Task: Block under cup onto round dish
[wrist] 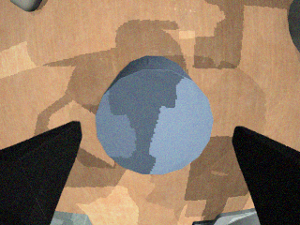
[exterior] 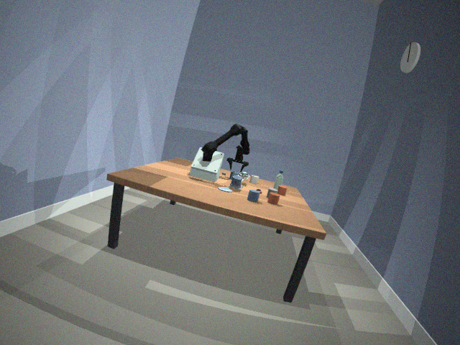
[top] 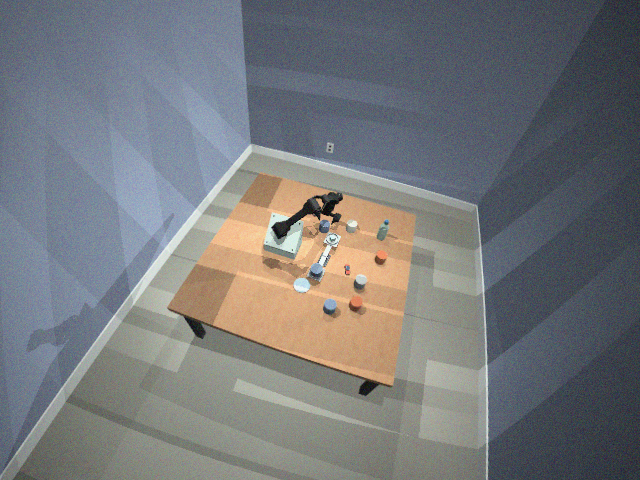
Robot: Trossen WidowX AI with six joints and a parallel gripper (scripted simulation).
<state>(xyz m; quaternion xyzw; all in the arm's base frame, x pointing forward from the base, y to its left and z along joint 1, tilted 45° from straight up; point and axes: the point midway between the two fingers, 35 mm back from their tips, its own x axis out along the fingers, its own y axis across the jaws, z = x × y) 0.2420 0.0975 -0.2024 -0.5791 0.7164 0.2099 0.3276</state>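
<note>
My gripper tip is 140 mm to the left of the pale green block, 70 mm short of it and 10 mm below it. The rest, counted from my gripper tip: red toy car 300 mm to the right, 200 mm ahead, 60 mm below; then bottle 400 mm ahead, 40 mm above, 30 mm to the left; then white cup 200 mm ahead, 40 mm to the left, 40 mm below.
</note>
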